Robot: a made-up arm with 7 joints. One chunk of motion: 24 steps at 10 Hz.
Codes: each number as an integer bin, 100 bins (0 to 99) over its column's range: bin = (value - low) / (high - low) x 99, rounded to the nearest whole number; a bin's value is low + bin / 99 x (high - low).
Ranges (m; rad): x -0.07..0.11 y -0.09..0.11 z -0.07..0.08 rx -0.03..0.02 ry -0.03..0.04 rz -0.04..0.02
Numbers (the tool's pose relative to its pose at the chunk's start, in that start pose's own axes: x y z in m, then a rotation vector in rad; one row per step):
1: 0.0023 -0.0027 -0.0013 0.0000 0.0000 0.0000
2: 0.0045 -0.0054 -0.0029 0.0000 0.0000 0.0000
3: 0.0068 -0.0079 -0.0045 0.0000 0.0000 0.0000
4: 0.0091 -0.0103 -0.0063 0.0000 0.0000 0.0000
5: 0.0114 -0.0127 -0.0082 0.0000 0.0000 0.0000
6: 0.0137 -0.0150 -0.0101 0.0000 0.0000 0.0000
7: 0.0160 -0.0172 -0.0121 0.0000 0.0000 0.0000
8: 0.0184 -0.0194 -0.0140 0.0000 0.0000 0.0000
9: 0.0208 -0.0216 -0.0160 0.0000 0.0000 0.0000
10: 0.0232 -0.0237 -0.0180 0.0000 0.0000 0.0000
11: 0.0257 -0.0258 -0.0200 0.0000 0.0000 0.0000
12: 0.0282 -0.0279 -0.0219 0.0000 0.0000 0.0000
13: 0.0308 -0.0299 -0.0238 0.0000 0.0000 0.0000
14: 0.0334 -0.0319 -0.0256 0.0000 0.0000 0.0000
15: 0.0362 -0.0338 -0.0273 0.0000 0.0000 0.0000
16: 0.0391 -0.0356 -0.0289 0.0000 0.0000 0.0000
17: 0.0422 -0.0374 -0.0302 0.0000 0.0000 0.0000
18: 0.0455 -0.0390 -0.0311 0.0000 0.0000 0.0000
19: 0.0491 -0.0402 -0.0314 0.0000 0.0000 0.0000
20: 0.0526 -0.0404 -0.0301 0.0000 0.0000 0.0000
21: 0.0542 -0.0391 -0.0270 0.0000 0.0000 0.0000
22: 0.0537 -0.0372 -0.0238 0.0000 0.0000 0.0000
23: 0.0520 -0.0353 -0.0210 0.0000 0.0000 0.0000
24: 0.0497 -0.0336 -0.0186 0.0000 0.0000 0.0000
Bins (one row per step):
1: 40 43 45 59 42 66
2: 41 42 44 59 42 66
3: 42 41 43 59 42 66
4: 44 39 42 59 42 66
5: 45 38 41 59 42 66
6: 46 37 40 59 42 66
7: 47 36 38 59 42 66
8: 49 35 37 59 42 66
9: 50 34 36 59 42 66
10: 51 33 34 59 42 66
11: 53 32 33 59 42 66
12: 54 31 32 59 42 66
13: 55 30 30 59 42 66
14: 57 29 29 59 42 66
15: 58 28 28 59 42 66
16: 60 27 27 59 42 66
17: 62 26 26 59 42 66
18: 64 25 26 59 42 66
19: 66 25 25 59 42 66
20: 67 25 26 59 42 66
21: 68 25 28 59 42 66
22: 68 26 30 59 42 66
23: 67 27 32 59 42 66
24: 66 28 34 59 42 66

